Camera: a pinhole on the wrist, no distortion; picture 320 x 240 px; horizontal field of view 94.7 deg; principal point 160.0 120.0 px. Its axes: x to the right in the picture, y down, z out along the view. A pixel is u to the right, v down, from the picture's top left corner.
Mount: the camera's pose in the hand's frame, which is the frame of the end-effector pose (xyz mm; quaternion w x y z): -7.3 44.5 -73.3 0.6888 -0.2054 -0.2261 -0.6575
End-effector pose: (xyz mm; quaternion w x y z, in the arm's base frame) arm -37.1 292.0 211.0 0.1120 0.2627 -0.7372 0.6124
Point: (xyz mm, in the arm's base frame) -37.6 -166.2 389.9
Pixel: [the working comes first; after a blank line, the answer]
In the camera's frame: 482.8 203.3 233.5

outside the picture
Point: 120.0 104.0 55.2
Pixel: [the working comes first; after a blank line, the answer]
In the camera's frame: 190.7 -149.1 252.0

271.6 32.8
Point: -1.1 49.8 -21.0
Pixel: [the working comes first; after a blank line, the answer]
In the camera's frame: 123.6 -64.5 360.3

210.6 93.6
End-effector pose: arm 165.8 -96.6 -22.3 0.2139 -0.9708 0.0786 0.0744
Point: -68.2 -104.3 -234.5
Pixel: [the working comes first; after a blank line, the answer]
In the camera's frame: 86.3 -173.5 293.4

203.4 32.9
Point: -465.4 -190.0 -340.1
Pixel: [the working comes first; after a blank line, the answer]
In the camera's frame: -22.8 -520.4 503.2

outside the picture
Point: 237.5 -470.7 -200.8
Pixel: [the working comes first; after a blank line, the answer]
In the camera's frame: -240.8 172.9 250.0

18.0 221.9
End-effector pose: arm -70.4 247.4 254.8 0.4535 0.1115 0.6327 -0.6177
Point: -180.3 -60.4 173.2
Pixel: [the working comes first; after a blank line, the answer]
In the camera's frame: 279.7 253.3 143.3

outside the picture
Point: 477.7 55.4 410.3
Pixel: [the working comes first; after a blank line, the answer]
In the camera's frame: 127.8 -314.2 539.9

194.9 34.2
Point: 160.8 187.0 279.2
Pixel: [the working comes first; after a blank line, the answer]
In the camera's frame: 59.2 -107.1 244.4

195.7 55.4
